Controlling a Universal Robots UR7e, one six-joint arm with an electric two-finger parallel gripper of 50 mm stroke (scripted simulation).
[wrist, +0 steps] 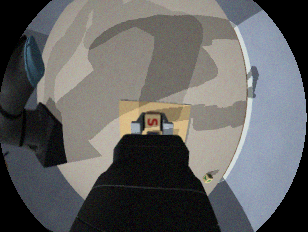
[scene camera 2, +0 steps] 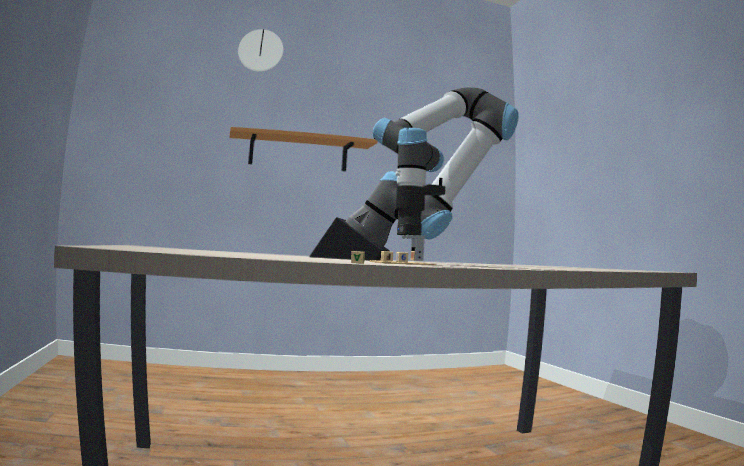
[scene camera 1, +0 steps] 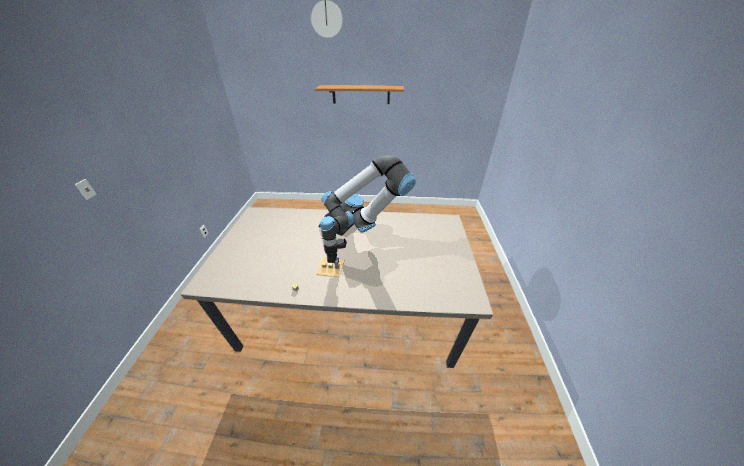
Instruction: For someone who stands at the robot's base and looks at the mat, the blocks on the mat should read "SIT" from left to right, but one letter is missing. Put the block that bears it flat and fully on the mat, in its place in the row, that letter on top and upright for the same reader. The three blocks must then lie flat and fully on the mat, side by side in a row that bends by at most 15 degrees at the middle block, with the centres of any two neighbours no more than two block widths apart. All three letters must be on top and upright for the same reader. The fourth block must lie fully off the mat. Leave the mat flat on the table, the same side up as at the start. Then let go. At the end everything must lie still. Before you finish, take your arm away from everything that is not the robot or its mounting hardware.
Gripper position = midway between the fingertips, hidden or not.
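Mat point(wrist: 129, 111). Gripper point(scene camera 2: 416, 260), also point(wrist: 152, 118).
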